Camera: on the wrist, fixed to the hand. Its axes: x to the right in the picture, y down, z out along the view.
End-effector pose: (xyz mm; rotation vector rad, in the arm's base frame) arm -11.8 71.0 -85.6 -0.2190 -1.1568 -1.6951
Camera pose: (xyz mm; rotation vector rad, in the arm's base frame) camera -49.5 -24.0 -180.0 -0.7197 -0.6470 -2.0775
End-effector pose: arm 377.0 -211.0 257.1 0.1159 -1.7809 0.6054
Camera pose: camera 498.5 -230.0 322.2 -0.2725 -2.0058 -0.0422
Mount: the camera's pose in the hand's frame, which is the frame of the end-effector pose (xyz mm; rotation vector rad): 18.9 -84.8 -108.7 -0.6631 -0.1226 -0.0388
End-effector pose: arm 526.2 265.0 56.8 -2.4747 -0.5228 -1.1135
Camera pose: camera 429.5 289.4 153.8 2.6513 0.2171 1.1188
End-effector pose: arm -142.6 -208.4 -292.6 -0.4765 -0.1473 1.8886
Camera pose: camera -31.4 -173.7 -368.7 -0.7912 -0.8735 1.8032
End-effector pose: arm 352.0 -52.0 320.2 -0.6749 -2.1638 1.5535
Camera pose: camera 385.5 19.1 435.0 -0.7305 -2.7836 0.8504
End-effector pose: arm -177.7 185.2 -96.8 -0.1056 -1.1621 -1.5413
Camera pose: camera -196.6 84.4 -190.8 -0.6279 -0.7038 -1.9234
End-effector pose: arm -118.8 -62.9 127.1 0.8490 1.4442 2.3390
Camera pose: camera -206.0 -92.3 22.7 0.7352 0.5538 2.4375
